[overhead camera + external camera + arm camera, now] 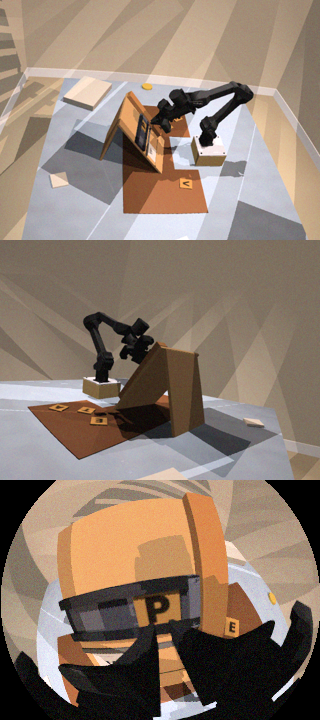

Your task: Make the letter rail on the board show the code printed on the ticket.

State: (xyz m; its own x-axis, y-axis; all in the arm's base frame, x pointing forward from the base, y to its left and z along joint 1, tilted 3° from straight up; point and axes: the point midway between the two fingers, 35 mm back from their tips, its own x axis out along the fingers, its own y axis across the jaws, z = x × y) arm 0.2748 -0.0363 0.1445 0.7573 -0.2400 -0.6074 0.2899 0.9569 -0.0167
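Now: gripper tip 15 cm past the orange letter tile, 25 cm to the right of it and 19 cm above it. The rest, counted from my gripper tip: brown mat 10 cm behind, 2 cm to the left, 19 cm below; white ticket 9 cm to the left, 11 cm below; pale square 45 cm ahead, 17 cm to the left, 19 cm below.
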